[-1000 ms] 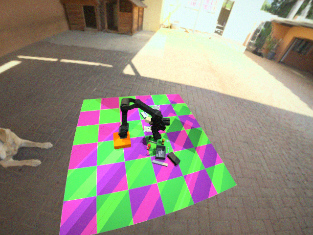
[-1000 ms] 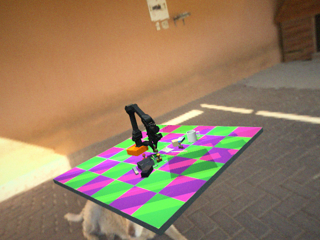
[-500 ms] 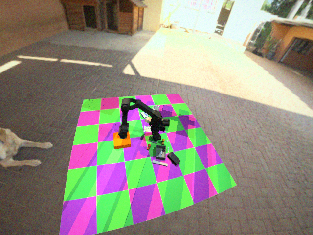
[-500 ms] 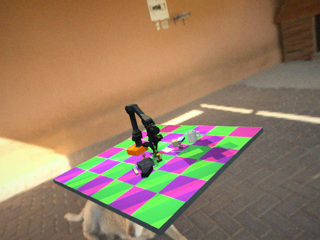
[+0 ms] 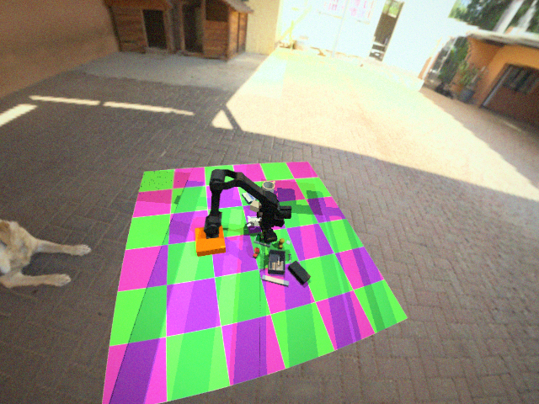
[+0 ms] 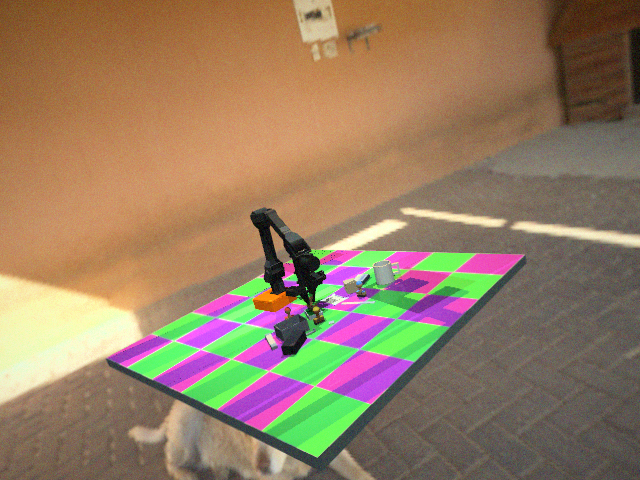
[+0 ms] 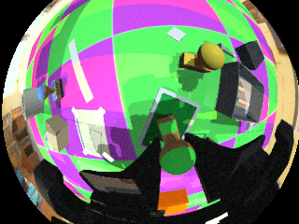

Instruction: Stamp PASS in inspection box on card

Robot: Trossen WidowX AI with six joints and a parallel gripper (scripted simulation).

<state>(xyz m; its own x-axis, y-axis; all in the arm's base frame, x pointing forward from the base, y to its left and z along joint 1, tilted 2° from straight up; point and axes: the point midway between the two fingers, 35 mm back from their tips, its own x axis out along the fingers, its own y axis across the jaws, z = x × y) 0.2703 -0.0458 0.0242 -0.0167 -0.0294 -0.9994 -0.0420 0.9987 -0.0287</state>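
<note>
The green ink pad is 40 mm below my gripper tip. Round my gripper tip: red-knobbed stamp (60 mm behind, 80 mm to the right, 30 mm below); green-knobbed stamp (right at my gripper tip); yellow-knobbed stamp (80 mm ahead, 50 mm to the right, 30 mm below).
</note>
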